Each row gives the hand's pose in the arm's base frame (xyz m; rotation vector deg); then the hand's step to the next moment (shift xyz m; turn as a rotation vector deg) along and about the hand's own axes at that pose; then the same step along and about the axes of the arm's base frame.
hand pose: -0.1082 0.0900 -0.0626 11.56 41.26 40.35
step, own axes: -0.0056 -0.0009 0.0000 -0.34 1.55 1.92
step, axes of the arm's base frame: -0.0025 -0.0043 0.0026 0.29 1.07 2.23
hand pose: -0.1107 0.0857 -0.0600 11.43 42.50 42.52
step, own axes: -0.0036 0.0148 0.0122 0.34 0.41 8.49
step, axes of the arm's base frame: -0.0016 0.0094 0.0170 5.69 1.26 6.20
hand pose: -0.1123 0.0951 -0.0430 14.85 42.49 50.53
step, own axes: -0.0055 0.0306 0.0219 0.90 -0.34 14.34
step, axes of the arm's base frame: -0.0058 0.0168 0.0336 10.36 1.74 9.81
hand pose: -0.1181 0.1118 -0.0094 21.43 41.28 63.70
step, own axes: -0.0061 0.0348 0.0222 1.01 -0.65 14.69
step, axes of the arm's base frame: -0.0098 0.0105 0.0392 10.84 1.74 9.83
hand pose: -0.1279 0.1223 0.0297 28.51 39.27 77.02
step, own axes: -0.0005 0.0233 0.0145 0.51 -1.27 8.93
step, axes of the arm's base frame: -0.0064 0.0043 0.0263 7.20 0.81 5.39
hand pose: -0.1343 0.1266 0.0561 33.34 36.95 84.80
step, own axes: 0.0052 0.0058 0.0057 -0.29 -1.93 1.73
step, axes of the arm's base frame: -0.0001 0.0055 0.0079 2.59 -0.26 -0.13
